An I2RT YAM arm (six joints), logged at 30 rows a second.
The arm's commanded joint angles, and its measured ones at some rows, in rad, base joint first. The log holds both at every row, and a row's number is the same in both.
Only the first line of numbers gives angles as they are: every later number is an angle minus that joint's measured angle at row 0.
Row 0, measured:
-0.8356, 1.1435, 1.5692, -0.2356, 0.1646, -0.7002
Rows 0 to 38, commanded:
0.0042, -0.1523, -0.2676, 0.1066, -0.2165, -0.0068
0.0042, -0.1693, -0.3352, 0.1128, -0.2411, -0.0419
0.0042, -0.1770, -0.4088, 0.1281, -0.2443, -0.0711
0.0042, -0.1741, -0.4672, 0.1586, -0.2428, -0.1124
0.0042, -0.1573, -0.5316, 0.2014, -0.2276, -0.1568
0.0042, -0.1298, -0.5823, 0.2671, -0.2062, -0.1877
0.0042, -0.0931, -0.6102, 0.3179, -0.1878, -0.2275
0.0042, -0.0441, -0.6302, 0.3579, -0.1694, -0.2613
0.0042, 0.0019, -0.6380, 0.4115, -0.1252, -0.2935
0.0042, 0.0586, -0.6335, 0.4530, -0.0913, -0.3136
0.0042, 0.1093, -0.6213, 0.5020, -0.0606, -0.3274
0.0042, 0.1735, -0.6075, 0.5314, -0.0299, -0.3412
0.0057, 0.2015, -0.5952, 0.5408, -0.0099, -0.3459
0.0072, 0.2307, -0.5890, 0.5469, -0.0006, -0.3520
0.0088, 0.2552, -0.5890, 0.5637, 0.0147, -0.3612
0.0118, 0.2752, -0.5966, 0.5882, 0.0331, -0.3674
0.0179, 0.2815, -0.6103, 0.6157, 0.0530, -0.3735
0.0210, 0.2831, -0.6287, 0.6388, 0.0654, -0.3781
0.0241, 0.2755, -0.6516, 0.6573, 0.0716, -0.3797
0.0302, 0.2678, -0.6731, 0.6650, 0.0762, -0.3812
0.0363, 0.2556, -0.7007, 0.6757, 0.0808, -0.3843
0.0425, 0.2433, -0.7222, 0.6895, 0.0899, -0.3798
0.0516, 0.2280, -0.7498, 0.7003, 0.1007, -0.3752
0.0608, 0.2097, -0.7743, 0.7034, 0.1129, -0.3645
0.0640, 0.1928, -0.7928, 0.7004, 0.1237, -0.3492
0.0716, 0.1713, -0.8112, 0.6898, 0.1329, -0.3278
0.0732, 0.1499, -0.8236, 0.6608, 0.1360, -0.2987
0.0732, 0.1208, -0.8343, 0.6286, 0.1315, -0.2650
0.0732, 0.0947, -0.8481, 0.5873, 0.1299, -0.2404
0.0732, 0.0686, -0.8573, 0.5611, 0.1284, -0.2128
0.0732, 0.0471, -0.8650, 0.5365, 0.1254, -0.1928
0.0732, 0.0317, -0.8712, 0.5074, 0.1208, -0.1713
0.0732, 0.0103, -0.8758, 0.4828, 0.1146, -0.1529
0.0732, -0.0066, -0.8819, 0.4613, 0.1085, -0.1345
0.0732, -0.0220, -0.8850, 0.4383, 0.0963, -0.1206
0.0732, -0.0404, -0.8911, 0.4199, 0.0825, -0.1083
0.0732, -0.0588, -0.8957, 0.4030, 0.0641, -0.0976
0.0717, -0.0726, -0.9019, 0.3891, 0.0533, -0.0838
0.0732, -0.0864, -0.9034, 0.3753, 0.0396, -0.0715
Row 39, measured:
0.0721, -0.0332, -0.8858, 0.4544, 0.0885, -0.1652
